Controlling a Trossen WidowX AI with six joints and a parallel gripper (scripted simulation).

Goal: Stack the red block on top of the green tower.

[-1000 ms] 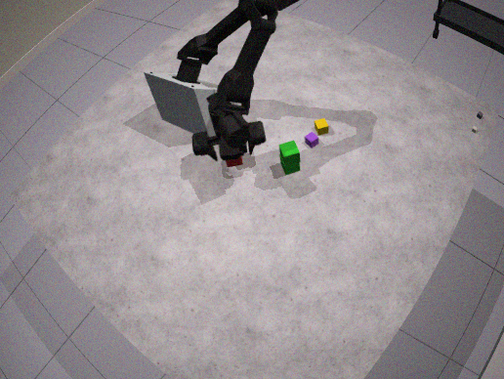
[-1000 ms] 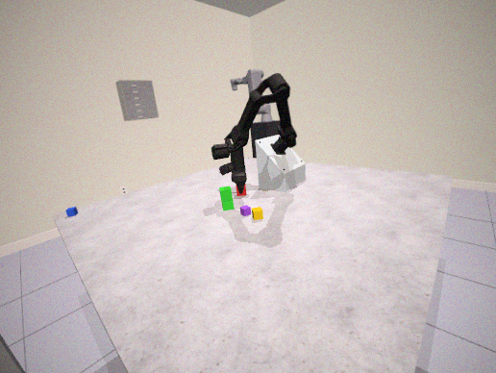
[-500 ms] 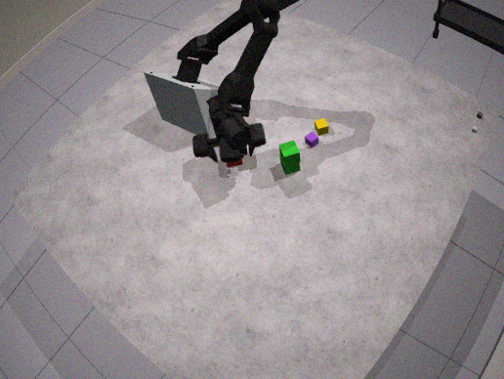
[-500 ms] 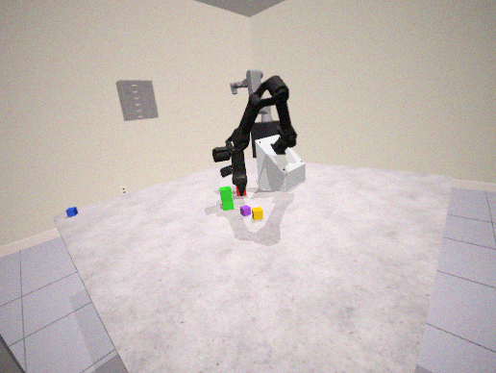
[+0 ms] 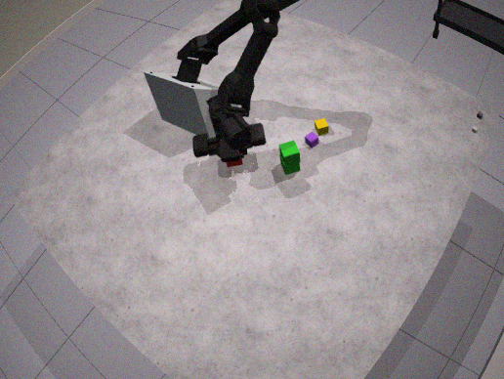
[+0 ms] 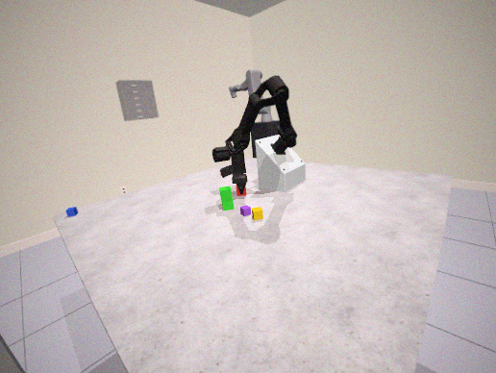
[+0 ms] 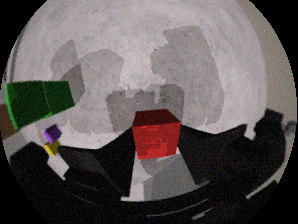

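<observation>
Now: gripper tip 120 mm short of the purple block, 180 mm to the right of it and 10 mm below it. Also, from my gripper tip: yellow block (120 mm ahead, 240 mm to the left, 10 mm above); then blue block (630 mm ahead, 430 mm to the right, 10 mm above).
</observation>
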